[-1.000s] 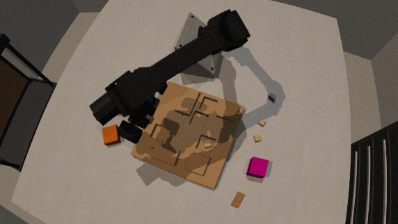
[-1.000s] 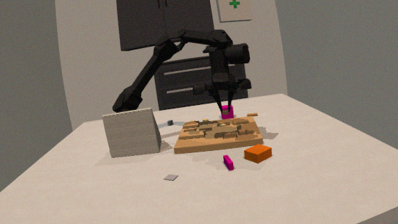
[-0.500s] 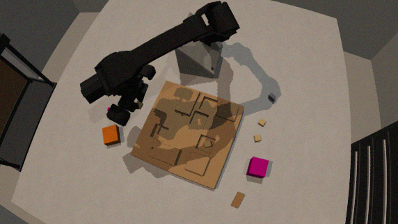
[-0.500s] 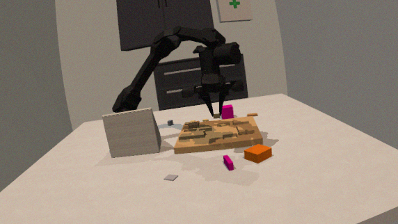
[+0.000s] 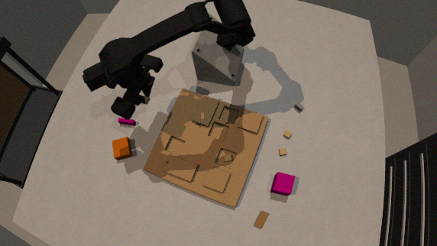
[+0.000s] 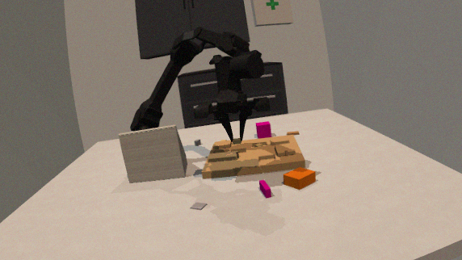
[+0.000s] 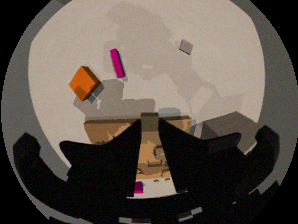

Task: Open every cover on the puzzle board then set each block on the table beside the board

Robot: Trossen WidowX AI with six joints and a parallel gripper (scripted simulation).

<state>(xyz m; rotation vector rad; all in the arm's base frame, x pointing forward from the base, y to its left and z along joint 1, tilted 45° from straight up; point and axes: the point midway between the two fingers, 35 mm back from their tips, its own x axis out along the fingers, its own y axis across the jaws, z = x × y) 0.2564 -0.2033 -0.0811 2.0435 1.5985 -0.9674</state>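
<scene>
My gripper tip is 20 cm to the right of the tan puzzle board, 9 cm above it and 8 cm short of it. Round my gripper tip: magenta bar: 10 cm to the right, 10 cm below, 4 cm ahead; orange block: 13 cm ahead, 10 cm below, 9 cm to the right; grey tile: 13 cm behind, 11 cm below, 10 cm to the right.
</scene>
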